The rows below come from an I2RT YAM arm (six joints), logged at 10 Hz.
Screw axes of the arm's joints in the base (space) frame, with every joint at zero. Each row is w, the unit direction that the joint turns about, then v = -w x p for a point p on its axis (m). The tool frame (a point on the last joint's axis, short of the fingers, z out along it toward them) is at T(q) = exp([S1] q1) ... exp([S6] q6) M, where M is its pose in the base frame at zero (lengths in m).
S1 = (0, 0, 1, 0.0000, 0.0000, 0.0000)
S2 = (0, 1, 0, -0.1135, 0.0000, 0.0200)
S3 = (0, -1, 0, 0.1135, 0.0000, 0.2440)
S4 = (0, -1, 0, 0.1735, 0.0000, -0.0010)
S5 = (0, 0, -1, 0.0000, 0.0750, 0.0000)
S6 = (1, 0, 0, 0.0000, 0.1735, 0.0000)
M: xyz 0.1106 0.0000 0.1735 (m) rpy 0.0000 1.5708 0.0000 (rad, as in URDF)
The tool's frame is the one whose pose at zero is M.
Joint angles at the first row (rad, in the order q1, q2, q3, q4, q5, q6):
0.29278 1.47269 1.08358 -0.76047 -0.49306 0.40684
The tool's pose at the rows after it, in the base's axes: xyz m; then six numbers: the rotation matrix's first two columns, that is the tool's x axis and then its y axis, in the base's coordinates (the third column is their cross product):
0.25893, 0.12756, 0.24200, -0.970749, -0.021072, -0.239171, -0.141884, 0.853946, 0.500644
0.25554, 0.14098, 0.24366, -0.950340, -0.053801, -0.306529, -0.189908, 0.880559, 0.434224
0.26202, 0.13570, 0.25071, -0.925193, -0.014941, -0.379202, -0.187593, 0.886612, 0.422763
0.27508, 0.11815, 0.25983, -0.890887, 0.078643, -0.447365, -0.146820, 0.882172, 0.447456
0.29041, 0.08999, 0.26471, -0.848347, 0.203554, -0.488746, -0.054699, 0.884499, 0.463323
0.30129, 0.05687, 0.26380, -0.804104, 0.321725, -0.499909, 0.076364, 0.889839, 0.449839
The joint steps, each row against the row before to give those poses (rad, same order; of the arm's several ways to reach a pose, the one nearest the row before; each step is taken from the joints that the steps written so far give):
0.11558 0.00000 -0.00001 0.01145 0.08125 0.00419
0.05799 -0.00418 0.00003 0.03471 0.09690 -0.00075
-0.02172 -0.01604 0.00036 0.05494 0.03587 0.00116
-0.07175 -0.01680 -0.00002 0.07438 -0.00040 0.01523
-0.10336 -0.00340 0.00002 0.05991 0.01184 0.02634
-0.10911 0.00645 -0.00001 0.01714 0.04043 0.02250

